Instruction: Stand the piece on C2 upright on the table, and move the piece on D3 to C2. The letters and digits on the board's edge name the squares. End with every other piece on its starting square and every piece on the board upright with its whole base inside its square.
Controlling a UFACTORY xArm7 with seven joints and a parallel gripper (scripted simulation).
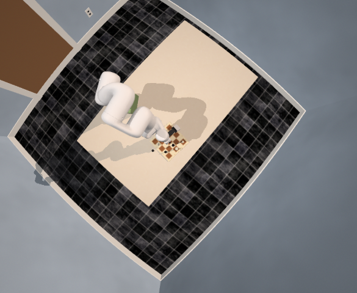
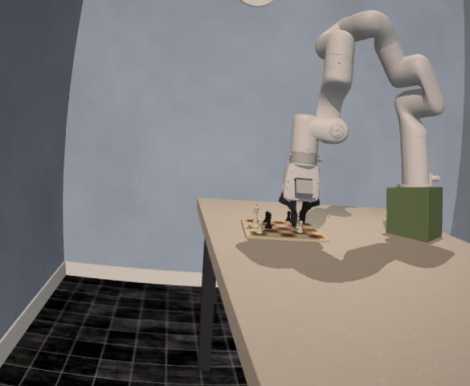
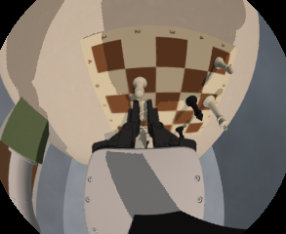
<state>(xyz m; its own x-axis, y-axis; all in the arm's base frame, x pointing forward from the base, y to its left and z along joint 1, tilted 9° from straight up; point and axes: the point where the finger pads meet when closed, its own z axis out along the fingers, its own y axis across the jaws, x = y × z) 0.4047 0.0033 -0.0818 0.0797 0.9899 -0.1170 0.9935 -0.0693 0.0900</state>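
Now: hand 40 mm short of the chessboard and 30 mm above it.
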